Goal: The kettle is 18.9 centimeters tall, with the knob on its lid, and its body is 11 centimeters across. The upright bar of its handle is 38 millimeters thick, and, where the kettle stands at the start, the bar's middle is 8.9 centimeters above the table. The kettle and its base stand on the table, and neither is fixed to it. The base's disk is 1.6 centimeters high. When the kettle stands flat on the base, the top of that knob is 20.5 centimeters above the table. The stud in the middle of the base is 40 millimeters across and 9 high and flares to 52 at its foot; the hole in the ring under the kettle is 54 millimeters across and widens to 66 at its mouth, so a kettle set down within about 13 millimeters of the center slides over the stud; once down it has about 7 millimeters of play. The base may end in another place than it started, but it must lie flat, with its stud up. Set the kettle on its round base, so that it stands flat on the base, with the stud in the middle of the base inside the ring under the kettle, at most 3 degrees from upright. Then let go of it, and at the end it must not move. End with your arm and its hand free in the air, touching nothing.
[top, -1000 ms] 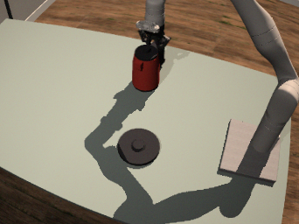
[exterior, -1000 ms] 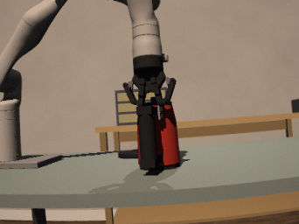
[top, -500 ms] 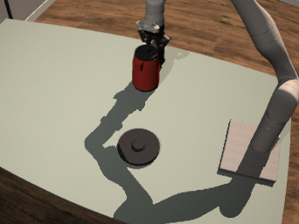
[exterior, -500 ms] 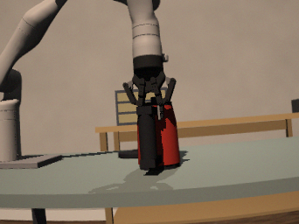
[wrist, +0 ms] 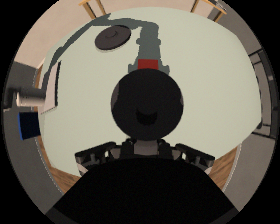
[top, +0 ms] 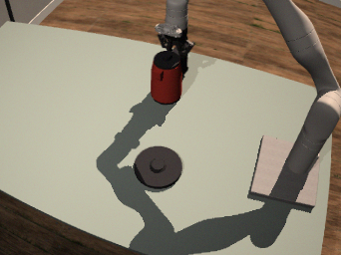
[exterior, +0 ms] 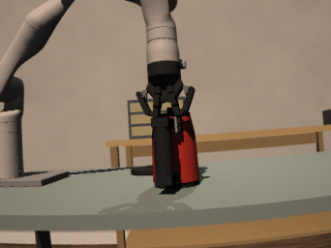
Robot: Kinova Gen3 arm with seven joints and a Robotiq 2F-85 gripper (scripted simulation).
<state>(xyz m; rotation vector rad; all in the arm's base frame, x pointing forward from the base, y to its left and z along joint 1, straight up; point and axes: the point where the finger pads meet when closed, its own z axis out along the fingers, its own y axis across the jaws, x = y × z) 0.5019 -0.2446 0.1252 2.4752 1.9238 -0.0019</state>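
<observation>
Right now the red kettle is 50 mm below my hand, 30 mm to the left of it and 10 mm ahead of it. The rest, counted from my hand: round dark base 370 mm to the left, 130 mm below, 50 mm behind.
</observation>
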